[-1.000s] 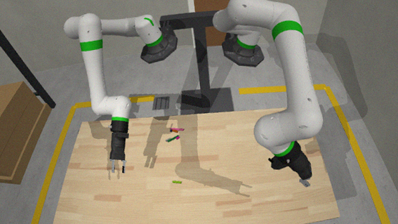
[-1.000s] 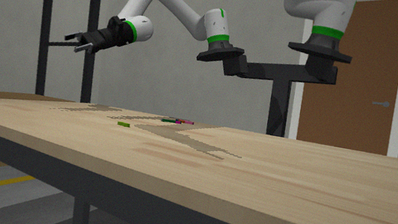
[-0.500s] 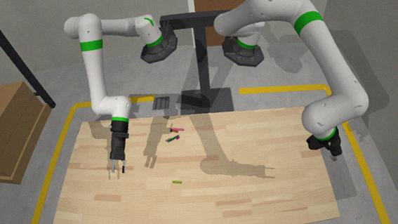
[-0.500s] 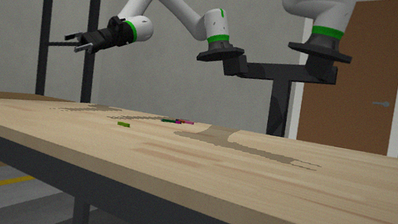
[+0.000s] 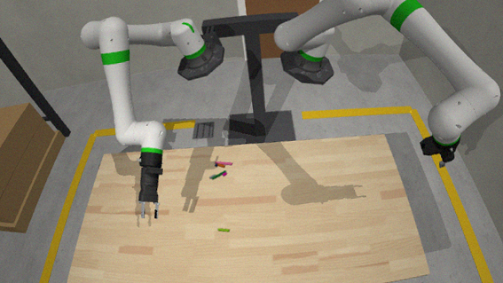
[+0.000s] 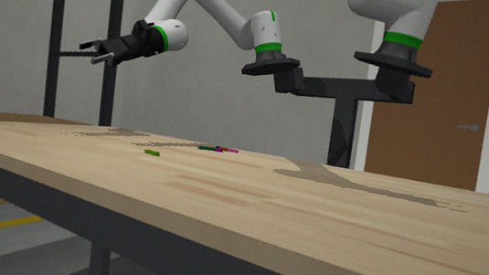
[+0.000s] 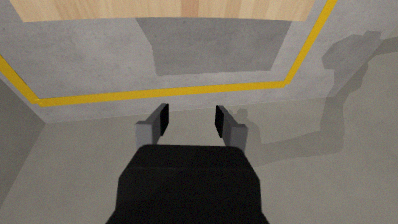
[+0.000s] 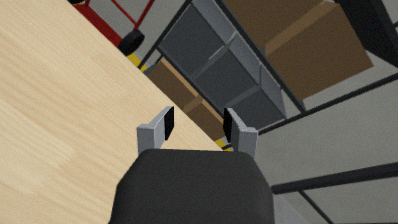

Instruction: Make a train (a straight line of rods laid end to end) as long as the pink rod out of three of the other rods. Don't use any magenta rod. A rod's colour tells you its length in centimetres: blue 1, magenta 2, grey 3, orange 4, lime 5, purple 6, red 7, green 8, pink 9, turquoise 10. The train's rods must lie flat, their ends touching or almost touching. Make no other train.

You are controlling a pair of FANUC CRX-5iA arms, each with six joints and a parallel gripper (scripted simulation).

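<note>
My right gripper is now 420 mm past the blue rod, 250 mm above it and 120 mm to the right of it. From my right hand the other things lie so: green rod (370 mm behind, 250 mm below, 150 mm to the left); lime rod (250 mm below, 240 mm to the left, 80 mm behind); grey rod (350 mm behind, 250 mm below, 120 mm to the left).
</note>
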